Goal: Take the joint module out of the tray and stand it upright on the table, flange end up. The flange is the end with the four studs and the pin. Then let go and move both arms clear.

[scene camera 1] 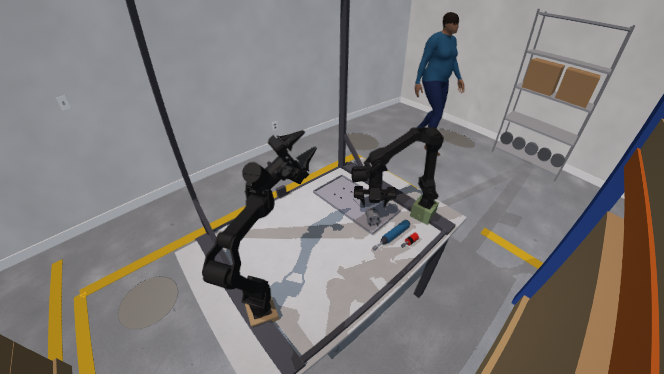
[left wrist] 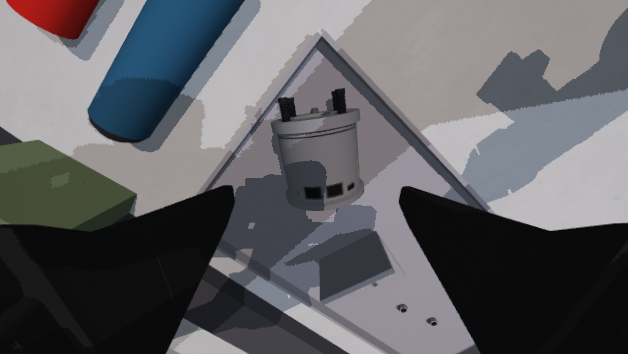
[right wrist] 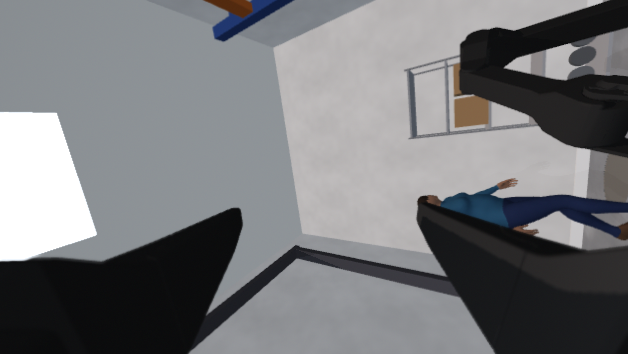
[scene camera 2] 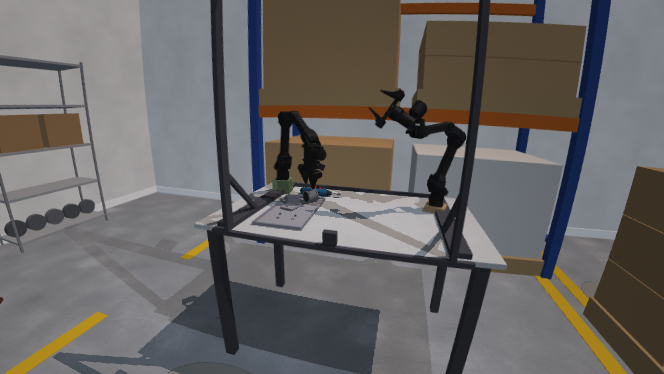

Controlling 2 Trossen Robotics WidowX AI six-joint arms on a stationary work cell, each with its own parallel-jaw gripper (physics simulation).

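Frame: origin at the left arm's base, x back, y right, z up, level; metres.
Seen in the pictures: left gripper, between the fingertips: (scene camera 1: 374, 206) (left wrist: 318, 194) (scene camera 2: 309, 186); right gripper, between the fingertips: (scene camera 1: 310, 139) (right wrist: 328, 213) (scene camera 2: 374, 98); left arm's base, origin of its link: (scene camera 1: 426, 203) (scene camera 2: 282, 178); right arm's base, origin of its link: (scene camera 1: 260, 308) (scene camera 2: 436, 204).
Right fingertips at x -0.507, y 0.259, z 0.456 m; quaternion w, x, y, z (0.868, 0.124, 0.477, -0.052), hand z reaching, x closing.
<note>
Pixels of each thing's middle, then the offset from my right fingertips to it.
- grey joint module, middle of its body: (left wrist: 318, 146) (scene camera 1: 373, 217) (scene camera 2: 311, 195) dy -0.087, dx +0.299, dz -0.498 m
- tray, middle of its body: (left wrist: 393, 264) (scene camera 2: 293, 209) (scene camera 1: 355, 200) dy +0.064, dx +0.364, dz -0.525 m
- blue cylinder, middle of its body: (left wrist: 195, 6) (scene camera 1: 391, 234) (scene camera 2: 320, 192) dy -0.209, dx +0.272, dz -0.513 m
- grey angled plate, middle of its body: (left wrist: 366, 283) (scene camera 2: 290, 202) (scene camera 1: 362, 197) dy +0.036, dx +0.386, dz -0.501 m
- green block, middle of its body: (left wrist: 34, 223) (scene camera 1: 424, 209) (scene camera 2: 282, 185) dy -0.259, dx +0.507, dz -0.495 m
The grey joint module (scene camera 1: 372, 217) (scene camera 2: 310, 195) (left wrist: 322, 155) lies on its side in the tray (scene camera 1: 327, 192) (scene camera 2: 275, 220) (left wrist: 425, 175), near one corner. Its flange end, with dark studs, points toward that corner, at the top of the left wrist view. My left gripper (scene camera 1: 374, 200) (scene camera 2: 313, 184) (left wrist: 318, 194) is open and empty, pointing down above the tray close to the module. In the left wrist view the module shows between and beyond the fingertips. My right gripper (scene camera 1: 309, 140) (scene camera 2: 375, 100) (right wrist: 328, 213) is open and empty, raised high above the table, away from the tray.
A blue cylinder (scene camera 1: 396, 232) (left wrist: 165, 65) and a red one (scene camera 1: 412, 238) (left wrist: 60, 15) lie beside the tray. A grey angled plate (left wrist: 356, 265) stands in the tray behind the module. A green block (scene camera 1: 424, 211) (left wrist: 60, 185) is under the left arm's base. A person (scene camera 1: 441, 60) walks beyond the table.
</note>
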